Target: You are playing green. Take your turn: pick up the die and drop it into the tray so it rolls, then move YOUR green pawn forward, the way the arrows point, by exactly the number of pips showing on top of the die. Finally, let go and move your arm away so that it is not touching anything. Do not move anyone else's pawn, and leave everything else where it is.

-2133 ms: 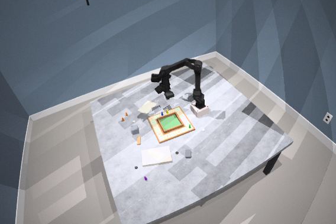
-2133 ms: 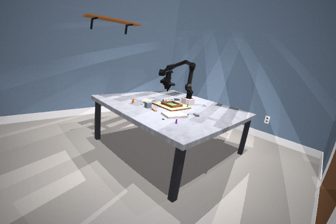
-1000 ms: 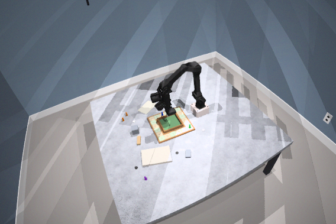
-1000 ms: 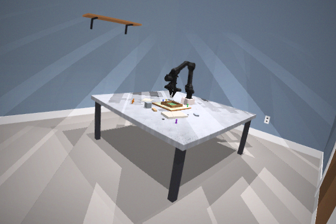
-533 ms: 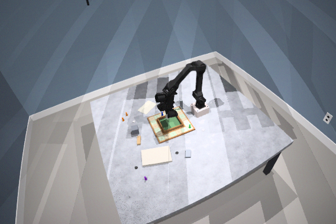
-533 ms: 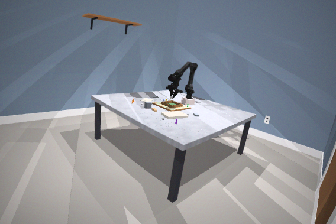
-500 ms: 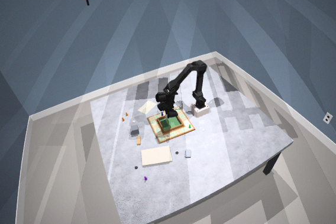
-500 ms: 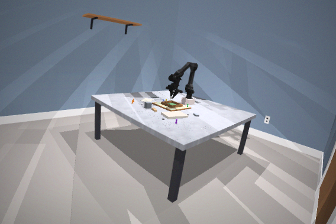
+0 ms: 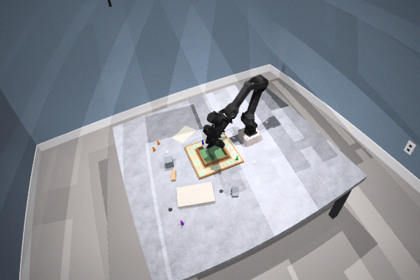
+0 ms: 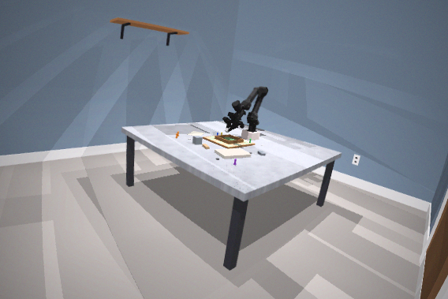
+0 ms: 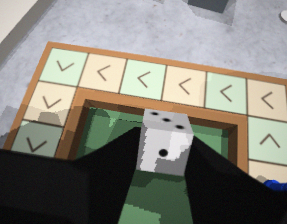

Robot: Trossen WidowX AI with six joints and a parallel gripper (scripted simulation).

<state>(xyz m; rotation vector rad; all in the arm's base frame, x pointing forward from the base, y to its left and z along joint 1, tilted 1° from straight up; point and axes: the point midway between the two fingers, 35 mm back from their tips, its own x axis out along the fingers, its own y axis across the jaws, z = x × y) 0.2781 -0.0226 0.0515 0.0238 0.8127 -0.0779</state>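
Right now my gripper tip is 130 mm to the right of the green pawn, 130 mm past it and 60 mm above it. Also, from my gripper tip: white die right at my gripper tip; then green tray 80 mm below, 30 mm behind; then blue pawn 110 mm to the right, 60 mm below, 20 mm behind.
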